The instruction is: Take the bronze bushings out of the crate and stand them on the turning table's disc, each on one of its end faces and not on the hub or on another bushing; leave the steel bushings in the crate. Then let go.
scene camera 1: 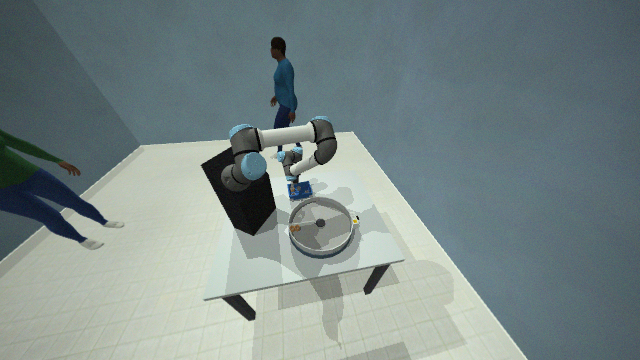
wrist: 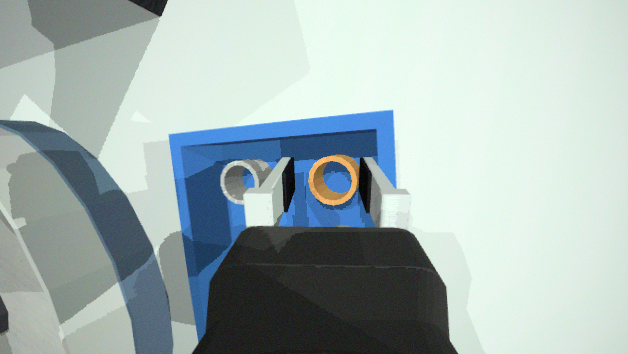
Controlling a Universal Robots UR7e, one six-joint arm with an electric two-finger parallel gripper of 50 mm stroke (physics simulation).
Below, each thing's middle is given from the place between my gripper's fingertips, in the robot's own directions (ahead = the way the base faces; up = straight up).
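The blue crate [wrist: 210,223] is 3 cm to the right of my hand, and it's 6 cm ahead of it and 1 cm below it.
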